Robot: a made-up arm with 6 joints.
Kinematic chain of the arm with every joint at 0, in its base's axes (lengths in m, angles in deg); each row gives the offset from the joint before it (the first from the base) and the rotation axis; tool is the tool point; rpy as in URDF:
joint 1: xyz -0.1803 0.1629 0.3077 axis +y
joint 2: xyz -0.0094 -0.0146 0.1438 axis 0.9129 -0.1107 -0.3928
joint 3: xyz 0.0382 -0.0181 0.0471 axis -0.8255 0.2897 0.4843
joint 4: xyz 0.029 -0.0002 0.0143 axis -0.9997 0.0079 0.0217
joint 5: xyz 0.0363 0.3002 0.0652 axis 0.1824 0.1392 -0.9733
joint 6: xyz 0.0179 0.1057 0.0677 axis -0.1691 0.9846 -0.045
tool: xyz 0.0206 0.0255 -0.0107 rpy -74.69 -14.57 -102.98
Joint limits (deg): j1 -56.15..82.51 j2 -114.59..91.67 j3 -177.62..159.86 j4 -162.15..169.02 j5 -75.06..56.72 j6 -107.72..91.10
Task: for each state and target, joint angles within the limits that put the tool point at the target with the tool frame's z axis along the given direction. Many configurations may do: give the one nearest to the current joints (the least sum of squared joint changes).
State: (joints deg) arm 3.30 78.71 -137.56 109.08 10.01 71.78
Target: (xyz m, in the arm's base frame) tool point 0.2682 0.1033 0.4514 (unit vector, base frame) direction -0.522 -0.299 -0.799
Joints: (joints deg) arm 5.93 37.61 -113.51 111.67 39.47 41.50
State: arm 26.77 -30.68 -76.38 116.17 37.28 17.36
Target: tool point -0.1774 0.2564 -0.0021 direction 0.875 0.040 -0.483
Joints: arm 50.31 -36.56 -61.67 108.51 1.55 -0.29
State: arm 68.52 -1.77 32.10 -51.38 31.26 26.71
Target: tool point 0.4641 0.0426 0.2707 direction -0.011 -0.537 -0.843
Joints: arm 81.73 34.02 10.15 -55.21 2.62 -7.56
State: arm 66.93 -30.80 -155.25 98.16 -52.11 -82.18
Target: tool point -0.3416 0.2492 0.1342 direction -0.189 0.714 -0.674
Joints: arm 69.02 -69.85 -113.73 133.35 -71.45 -48.65
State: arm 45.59 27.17 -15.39 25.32 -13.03 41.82
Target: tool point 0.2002 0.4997 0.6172 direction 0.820 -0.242 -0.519
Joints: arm 33.46 -16.95 -31.66 -8.15 -2.50 19.97
